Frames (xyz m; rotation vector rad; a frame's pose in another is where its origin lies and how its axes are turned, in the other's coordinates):
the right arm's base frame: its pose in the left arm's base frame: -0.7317 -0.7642 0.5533 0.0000 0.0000 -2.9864
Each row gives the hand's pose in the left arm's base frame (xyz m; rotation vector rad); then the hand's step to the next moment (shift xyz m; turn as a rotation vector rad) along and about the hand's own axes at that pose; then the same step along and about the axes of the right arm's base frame.
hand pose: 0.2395 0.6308 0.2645 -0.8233 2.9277 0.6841
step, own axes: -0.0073 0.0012 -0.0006 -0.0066 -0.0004 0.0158
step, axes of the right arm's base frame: -0.0063 -0.0033 0.0020 -0.0058 -0.0088 -0.0135
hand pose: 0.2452 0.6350 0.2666 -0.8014 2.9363 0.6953
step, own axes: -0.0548 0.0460 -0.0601 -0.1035 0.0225 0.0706
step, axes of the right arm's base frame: -0.0361 -0.0309 0.0804 -0.0862 -0.0844 -0.0405
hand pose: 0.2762 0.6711 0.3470 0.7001 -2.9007 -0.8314
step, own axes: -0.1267 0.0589 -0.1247 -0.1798 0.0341 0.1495
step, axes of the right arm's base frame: -0.1142 -0.0207 0.1470 -0.1489 -0.1564 -0.0959
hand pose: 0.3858 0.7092 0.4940 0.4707 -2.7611 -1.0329
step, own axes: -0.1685 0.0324 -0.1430 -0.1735 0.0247 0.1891
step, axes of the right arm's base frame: -0.1833 0.0352 0.1227 -0.1378 -0.1737 -0.1316
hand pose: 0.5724 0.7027 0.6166 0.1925 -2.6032 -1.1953
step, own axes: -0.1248 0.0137 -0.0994 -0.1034 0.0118 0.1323
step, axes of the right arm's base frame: -0.1415 0.0568 0.0489 -0.0783 -0.1165 -0.0929
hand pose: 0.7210 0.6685 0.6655 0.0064 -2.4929 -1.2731
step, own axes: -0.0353 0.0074 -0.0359 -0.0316 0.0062 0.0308
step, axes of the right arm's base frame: -0.0418 0.0250 0.0147 -0.0262 -0.0292 -0.0211
